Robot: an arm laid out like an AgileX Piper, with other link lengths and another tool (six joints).
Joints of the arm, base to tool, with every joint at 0 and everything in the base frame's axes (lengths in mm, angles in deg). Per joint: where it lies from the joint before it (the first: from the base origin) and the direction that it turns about. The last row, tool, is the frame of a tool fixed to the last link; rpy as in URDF.
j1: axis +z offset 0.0 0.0 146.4
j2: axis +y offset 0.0 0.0 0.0
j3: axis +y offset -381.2 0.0 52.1
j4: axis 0.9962 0 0.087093 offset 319.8 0.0 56.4
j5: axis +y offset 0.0 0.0 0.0
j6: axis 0.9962 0 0.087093 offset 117.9 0.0 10.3
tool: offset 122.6 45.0 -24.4 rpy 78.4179 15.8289 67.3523
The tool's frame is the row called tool.
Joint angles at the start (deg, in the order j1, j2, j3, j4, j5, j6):
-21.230, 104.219, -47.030, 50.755, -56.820, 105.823
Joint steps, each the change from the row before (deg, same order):
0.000, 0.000, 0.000, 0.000, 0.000, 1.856
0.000, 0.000, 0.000, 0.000, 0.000, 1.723
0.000, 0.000, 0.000, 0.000, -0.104, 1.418
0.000, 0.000, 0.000, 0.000, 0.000, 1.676
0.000, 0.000, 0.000, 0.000, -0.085, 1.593
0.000, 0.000, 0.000, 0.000, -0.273, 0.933
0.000, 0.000, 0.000, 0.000, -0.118, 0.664
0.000, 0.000, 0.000, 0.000, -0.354, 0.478
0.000, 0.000, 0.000, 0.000, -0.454, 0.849
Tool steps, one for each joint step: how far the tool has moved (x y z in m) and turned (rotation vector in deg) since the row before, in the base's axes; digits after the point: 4 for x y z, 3 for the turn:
-0.0016, -0.0008, -0.0002, 0.869, -1.628, -0.200
-0.0015, -0.0008, -0.0003, 0.806, -1.511, -0.186
-0.0014, -0.0007, 0.0001, 0.580, -1.282, -0.201
-0.0015, -0.0007, -0.0004, 0.783, -1.471, -0.178
-0.0015, -0.0007, -0.0001, 0.676, -1.430, -0.209
-0.0014, -0.0005, 0.0008, 0.216, -0.921, -0.226
-0.0008, -0.0003, 0.0003, 0.214, -0.628, -0.122
-0.0011, -0.0003, 0.0012, -0.062, -0.552, -0.214
-0.0017, -0.0005, 0.0014, 0.028, -0.917, -0.292

